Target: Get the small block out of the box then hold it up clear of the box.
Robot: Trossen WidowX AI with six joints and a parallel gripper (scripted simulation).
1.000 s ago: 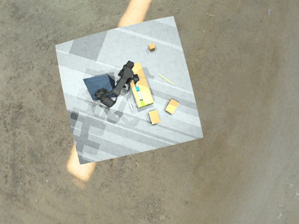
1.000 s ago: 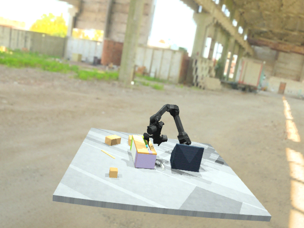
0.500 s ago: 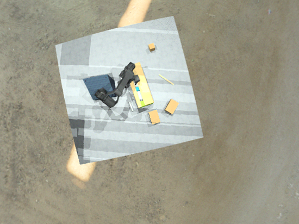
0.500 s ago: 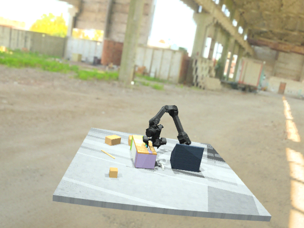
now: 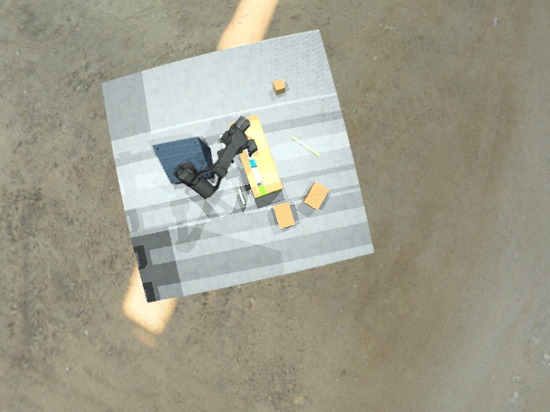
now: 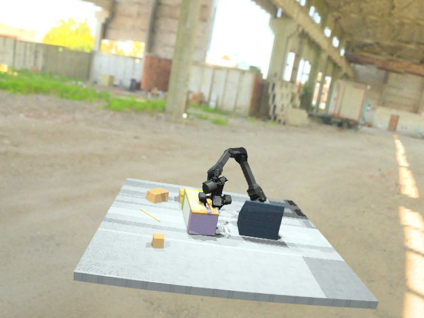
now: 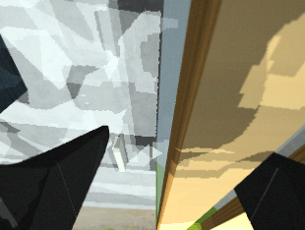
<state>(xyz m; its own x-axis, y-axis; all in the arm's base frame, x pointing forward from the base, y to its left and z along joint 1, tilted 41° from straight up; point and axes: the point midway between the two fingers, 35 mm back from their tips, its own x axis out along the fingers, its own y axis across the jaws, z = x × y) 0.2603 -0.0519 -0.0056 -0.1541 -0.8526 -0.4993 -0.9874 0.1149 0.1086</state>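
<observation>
Now: the teal block 5 cm ahead of my gripper tip and 4 cm to the right of it. The rest, counted from my gripper tip: tan cube 32 cm to the left, 32 cm ahead, 6 cm below; then thin stick 34 cm ahead, 8 cm below, 3 cm to the right.
</observation>
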